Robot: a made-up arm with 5 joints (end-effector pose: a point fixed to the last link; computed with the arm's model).
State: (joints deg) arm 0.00 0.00 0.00 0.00 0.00
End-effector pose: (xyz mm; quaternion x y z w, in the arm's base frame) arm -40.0 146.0 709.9 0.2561 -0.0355 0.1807 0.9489
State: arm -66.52 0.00 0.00 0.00 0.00
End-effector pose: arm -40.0 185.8 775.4 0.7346 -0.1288 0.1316 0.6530
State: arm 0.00 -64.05 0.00 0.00 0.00
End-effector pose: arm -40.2 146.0 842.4 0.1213 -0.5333 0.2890 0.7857
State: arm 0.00 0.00 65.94 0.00 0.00
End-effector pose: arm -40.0 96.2 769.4 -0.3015 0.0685 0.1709 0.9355
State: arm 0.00 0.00 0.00 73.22 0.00
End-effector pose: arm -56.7 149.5 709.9 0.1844 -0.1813 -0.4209 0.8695
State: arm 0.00 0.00 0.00 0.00 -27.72
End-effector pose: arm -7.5 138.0 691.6 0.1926 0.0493 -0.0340 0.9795
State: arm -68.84 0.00 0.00 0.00 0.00
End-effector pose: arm -40.0 185.7 778.2 0.7477 -0.1314 0.1289 0.6380
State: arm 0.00 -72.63 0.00 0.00 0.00
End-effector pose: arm -51.3 146.0 857.4 0.0994 -0.5906 0.2973 0.7436
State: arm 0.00 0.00 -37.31 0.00 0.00
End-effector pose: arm -40.0 191.6 711.1 0.5462 -0.0915 0.1598 0.8172
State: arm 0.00 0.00 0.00 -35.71 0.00
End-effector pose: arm -33.6 151.9 709.9 0.2547 0.0447 0.4629 0.8478
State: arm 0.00 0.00 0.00 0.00 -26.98
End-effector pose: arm -8.3 138.4 692.2 0.1944 0.0470 -0.0282 0.9794
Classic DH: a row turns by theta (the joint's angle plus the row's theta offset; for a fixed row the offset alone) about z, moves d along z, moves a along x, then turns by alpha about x. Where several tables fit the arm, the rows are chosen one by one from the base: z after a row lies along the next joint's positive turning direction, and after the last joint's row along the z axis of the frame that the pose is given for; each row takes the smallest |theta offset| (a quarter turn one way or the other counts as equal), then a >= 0, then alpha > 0; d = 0 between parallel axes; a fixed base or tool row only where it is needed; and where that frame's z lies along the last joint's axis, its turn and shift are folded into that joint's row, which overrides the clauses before.
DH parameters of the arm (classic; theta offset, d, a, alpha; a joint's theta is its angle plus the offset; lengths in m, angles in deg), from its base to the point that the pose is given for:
base (fixed): 90 0.773 0.116 -90
joint 1: -90 0.146 0.003 -90
joint 2: 0 0.051 0.002 90
joint 3: -90 -0.1 0.008 90
joint 4: 58.77 0.1895 0.0505 142.37
joint 5: 52.7 0.1073 -0.0796 17.35
tool (fixed): 122.22 -0.0026 0 0

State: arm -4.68 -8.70 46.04 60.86 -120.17
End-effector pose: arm -120.5 -12.2 740.8 0.0582 -0.0792 -0.9627 0.2521
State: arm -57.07 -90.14 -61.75 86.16 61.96
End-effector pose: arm -168.2 146.0 911.2 -0.6259 0.7663 0.1445 0.0067
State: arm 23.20 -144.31 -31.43 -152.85 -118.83
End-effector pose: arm -196.5 373.4 795.1 -0.5079 -0.8201 0.2626 0.0238
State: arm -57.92 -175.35 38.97 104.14 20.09
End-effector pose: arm -229.8 74.6 829.0 -0.1244 0.6225 0.5576 0.5349
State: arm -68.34 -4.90 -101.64 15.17 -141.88
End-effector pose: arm -50.2 291.6 952.8 0.4530 0.8379 0.2617 0.1557
